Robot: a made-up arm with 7 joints.
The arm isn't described. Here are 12 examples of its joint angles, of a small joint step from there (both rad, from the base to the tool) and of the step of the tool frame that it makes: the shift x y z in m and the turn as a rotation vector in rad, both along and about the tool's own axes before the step.
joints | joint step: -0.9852 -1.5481 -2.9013 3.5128 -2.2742 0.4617 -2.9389 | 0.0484 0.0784 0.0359 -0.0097 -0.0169 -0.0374 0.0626
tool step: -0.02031 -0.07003 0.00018 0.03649 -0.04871 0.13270
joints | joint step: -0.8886 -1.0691 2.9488 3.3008 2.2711 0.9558 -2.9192 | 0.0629 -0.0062 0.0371 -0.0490 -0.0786 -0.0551 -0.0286
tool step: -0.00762 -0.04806 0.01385 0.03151 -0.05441 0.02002
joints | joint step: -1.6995 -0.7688 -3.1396 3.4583 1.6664 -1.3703 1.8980 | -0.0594 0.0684 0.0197 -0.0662 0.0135 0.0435 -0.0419
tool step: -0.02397 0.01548 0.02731 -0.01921 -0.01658 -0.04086
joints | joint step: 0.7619 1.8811 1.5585 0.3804 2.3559 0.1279 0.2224 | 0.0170 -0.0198 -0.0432 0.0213 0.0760 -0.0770 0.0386
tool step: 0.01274 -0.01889 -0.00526 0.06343 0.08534 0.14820
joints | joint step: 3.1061 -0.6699 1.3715 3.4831 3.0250 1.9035 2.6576 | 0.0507 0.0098 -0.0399 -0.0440 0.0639 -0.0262 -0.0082
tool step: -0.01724 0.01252 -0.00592 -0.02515 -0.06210 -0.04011
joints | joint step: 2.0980 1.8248 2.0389 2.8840 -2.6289 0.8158 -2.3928 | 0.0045 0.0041 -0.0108 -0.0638 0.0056 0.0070 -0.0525
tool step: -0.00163 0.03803 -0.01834 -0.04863 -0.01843 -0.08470
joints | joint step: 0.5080 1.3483 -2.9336 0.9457 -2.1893 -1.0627 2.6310 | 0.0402 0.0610 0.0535 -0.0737 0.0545 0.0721 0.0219
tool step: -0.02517 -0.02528 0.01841 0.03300 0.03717 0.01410
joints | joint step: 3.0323 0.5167 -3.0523 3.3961 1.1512 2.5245 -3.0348 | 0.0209 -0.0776 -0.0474 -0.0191 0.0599 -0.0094 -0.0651
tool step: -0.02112 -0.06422 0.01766 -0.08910 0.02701 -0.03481
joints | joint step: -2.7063 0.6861 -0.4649 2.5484 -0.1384 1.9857 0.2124 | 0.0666 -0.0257 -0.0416 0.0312 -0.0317 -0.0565 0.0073
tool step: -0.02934 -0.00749 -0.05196 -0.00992 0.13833 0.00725
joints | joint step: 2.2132 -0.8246 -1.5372 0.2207 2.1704 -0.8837 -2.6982 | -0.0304 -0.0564 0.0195 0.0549 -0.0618 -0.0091 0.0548
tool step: 0.02104 0.02178 -0.02348 -0.01881 0.09847 0.05476
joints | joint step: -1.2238 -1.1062 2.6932 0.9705 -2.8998 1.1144 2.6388 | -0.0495 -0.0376 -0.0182 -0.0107 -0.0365 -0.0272 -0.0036
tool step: -0.04925 0.01265 -0.01308 0.02415 -0.08435 -0.03052
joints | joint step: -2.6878 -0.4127 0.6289 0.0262 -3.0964 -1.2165 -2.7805 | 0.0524 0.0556 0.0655 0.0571 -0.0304 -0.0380 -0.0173
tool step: -0.00206 -0.02158 -0.02147 -0.11294 0.02624 -0.11732
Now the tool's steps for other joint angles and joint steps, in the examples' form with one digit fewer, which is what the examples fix.
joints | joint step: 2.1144 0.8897 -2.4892 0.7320 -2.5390 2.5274 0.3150 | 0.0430 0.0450 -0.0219 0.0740 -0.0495 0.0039 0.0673
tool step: 0.0164 0.0315 0.0606 -0.0094 -0.1151 0.1526
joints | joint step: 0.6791 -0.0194 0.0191 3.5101 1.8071 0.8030 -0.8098 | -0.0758 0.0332 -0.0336 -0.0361 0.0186 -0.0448 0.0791
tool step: -0.0460 0.0373 0.0045 -0.0989 -0.0610 0.0730
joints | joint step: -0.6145 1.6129 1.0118 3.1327 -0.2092 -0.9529 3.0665 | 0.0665 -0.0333 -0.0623 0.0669 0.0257 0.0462 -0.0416
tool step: -0.0190 0.0601 0.0058 -0.0648 -0.0025 -0.0162
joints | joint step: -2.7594 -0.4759 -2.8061 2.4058 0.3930 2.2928 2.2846 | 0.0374 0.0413 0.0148 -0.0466 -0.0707 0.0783 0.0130
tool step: -0.0214 0.0253 0.0187 -0.0347 0.1269 0.0178
